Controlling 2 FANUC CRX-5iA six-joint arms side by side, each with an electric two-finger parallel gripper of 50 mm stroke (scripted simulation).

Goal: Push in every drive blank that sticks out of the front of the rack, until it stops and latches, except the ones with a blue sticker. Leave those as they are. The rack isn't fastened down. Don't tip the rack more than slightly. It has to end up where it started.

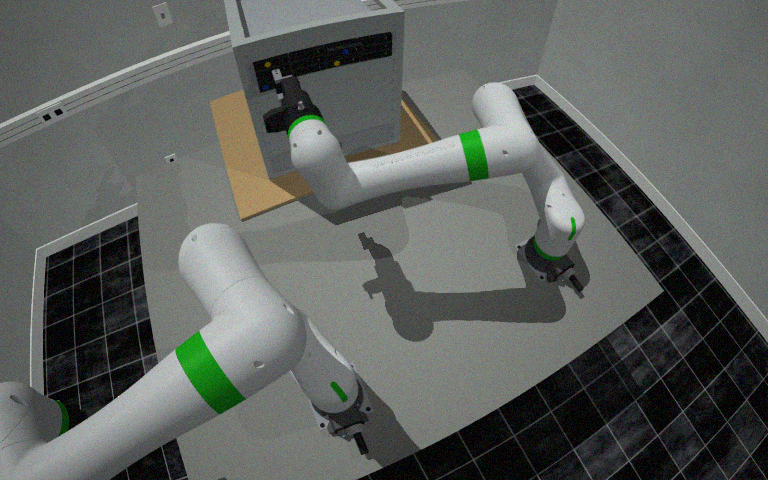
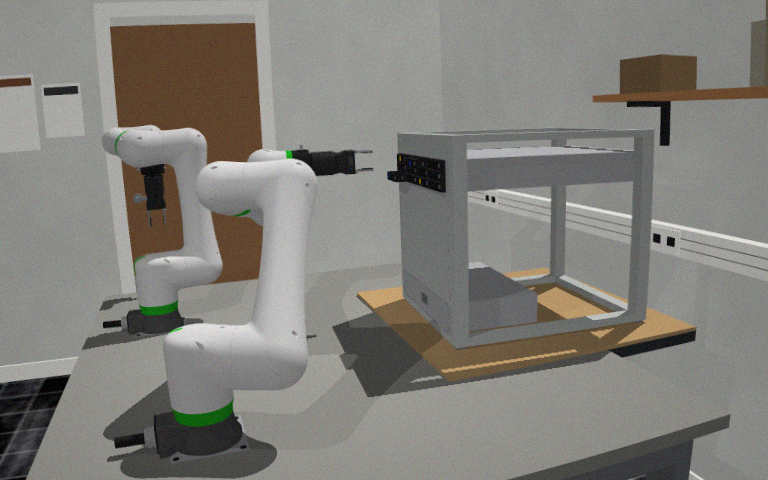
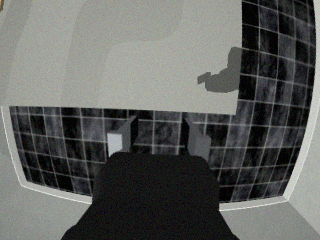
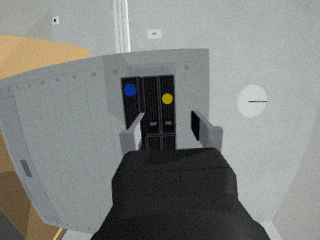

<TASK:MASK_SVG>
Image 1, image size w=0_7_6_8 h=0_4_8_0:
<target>grey rack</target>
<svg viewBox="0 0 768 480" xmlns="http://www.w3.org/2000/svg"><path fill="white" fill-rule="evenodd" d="M224 0L235 60L269 179L277 178L296 170L292 164L291 145L286 130L268 134L265 128L263 115L271 109L281 107L281 103L279 103L275 89L260 93L253 62L286 53L289 55L290 52L328 43L391 32L392 56L298 76L298 81L301 89L309 94L312 103L320 110L329 131L339 141L344 157L400 142L405 11L393 0L373 0L382 8L381 10L371 11L361 0Z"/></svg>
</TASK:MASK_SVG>
